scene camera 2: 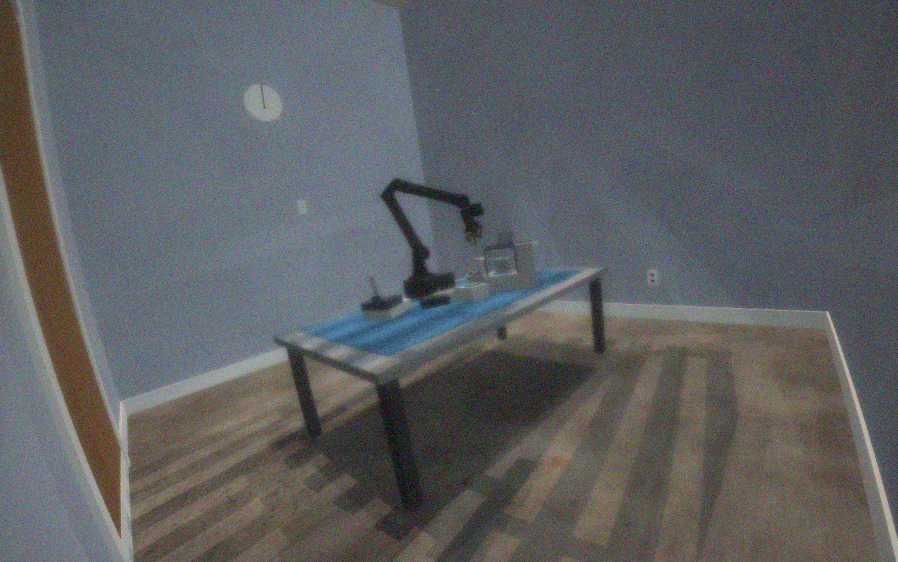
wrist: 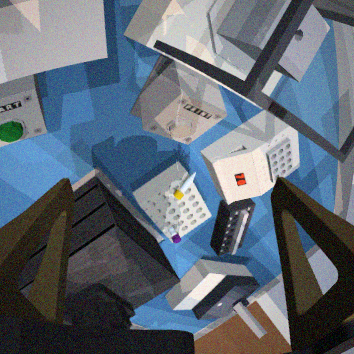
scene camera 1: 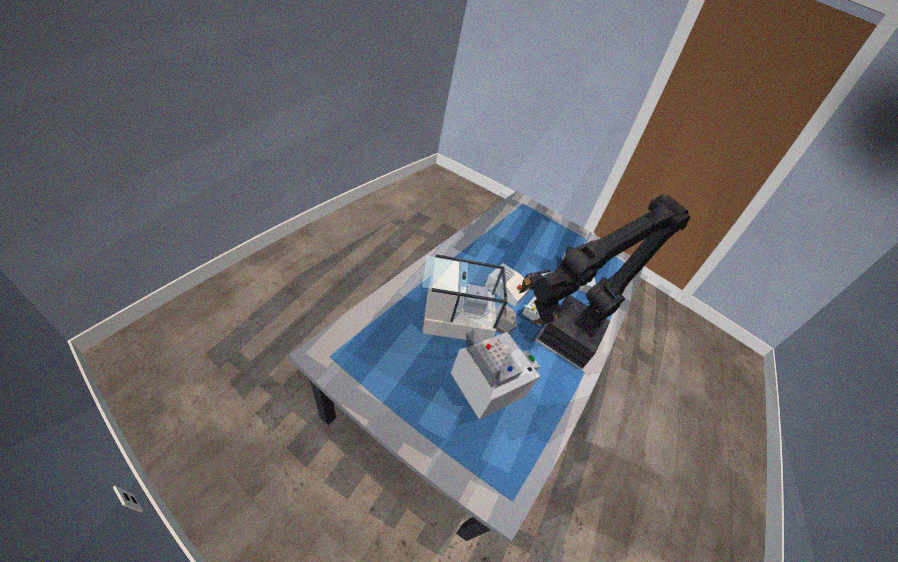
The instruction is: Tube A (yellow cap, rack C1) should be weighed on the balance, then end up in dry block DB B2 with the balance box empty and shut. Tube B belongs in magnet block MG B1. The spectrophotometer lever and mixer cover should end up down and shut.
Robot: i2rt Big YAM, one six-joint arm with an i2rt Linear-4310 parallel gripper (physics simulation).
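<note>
My gripper [wrist: 173,187] [scene camera 1: 533,303] [scene camera 2: 472,238] is open and empty, high above the white rack [wrist: 155,184]. Tube A, yellow cap [wrist: 178,194], stands in the rack; a purple-capped tube [wrist: 176,238], presumably tube B, is at its lower edge. The dry block [wrist: 235,165] has a red display and a grey holed block. The black magnet block [wrist: 234,227] lies below it. The balance [scene camera 1: 456,327] [wrist: 202,69] is a black-framed glass box; its door state is unclear. The likely spectrophotometer [wrist: 215,290] [scene camera 2: 384,307] shows a raised lever. The likely mixer [scene camera 1: 471,383] has a see-through cover of unclear position.
The PRINT button unit [wrist: 189,112] stands between the balance and the rack. The green START button [wrist: 11,131] is at the left of the wrist view. The dark arm base [scene camera 1: 574,331] [wrist: 120,250] stands close beside the rack. The balance frame rises near the dry block.
</note>
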